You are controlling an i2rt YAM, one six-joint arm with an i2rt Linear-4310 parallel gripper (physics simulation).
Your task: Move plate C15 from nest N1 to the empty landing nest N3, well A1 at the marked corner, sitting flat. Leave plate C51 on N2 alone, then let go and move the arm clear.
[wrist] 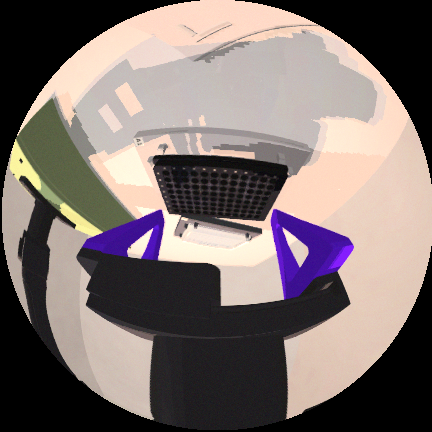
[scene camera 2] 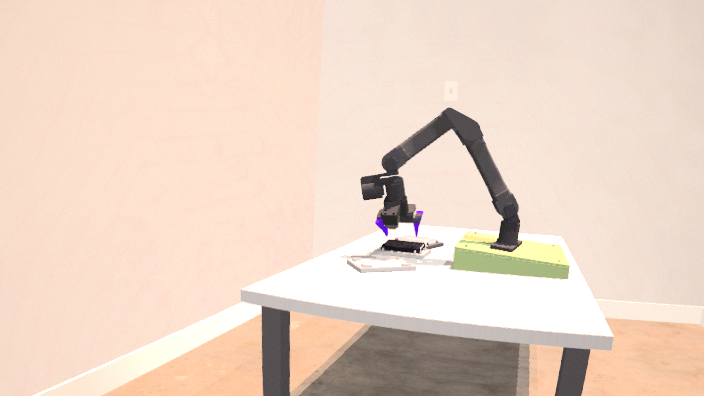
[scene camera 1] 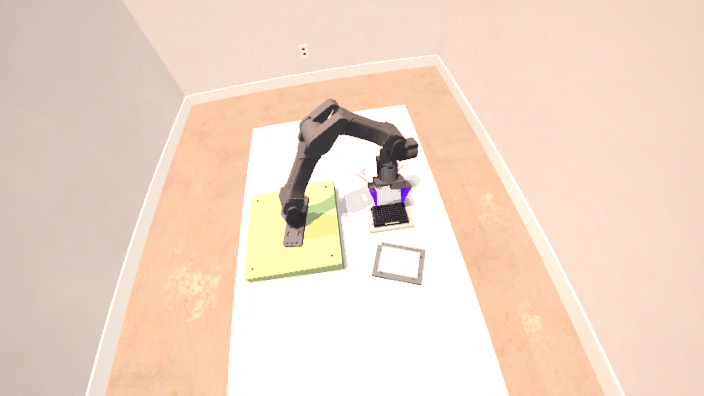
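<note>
A black well plate (scene camera 1: 390, 215) (scene camera 2: 402, 246) (wrist: 217, 192) sits on the pale middle nest (scene camera 1: 392, 229) (wrist: 220, 133), whose A1 mark shows in the wrist view. A pale plate (scene camera 1: 400, 263) (scene camera 2: 415, 240) (wrist: 215, 237) sits in the dark grey nest (scene camera 1: 377, 261) (scene camera 2: 438, 244). An empty pale nest (scene camera 2: 357, 265) lies on the other side of the middle one; in scene camera 1 it is partly hidden behind the gripper. My gripper (scene camera 1: 389, 203) (scene camera 2: 401, 235) (wrist: 217, 214) is open and empty, above the black plate with its fingers apart. Plate and nest numbers cannot be read.
The arm's base stands on a green block (scene camera 1: 290, 260) (scene camera 2: 510, 265) beside the nests. All stand on the white table (scene camera 1: 350, 340) (scene camera 2: 450, 305). Walls stand beyond the table. The arm's shadow falls around the middle nest.
</note>
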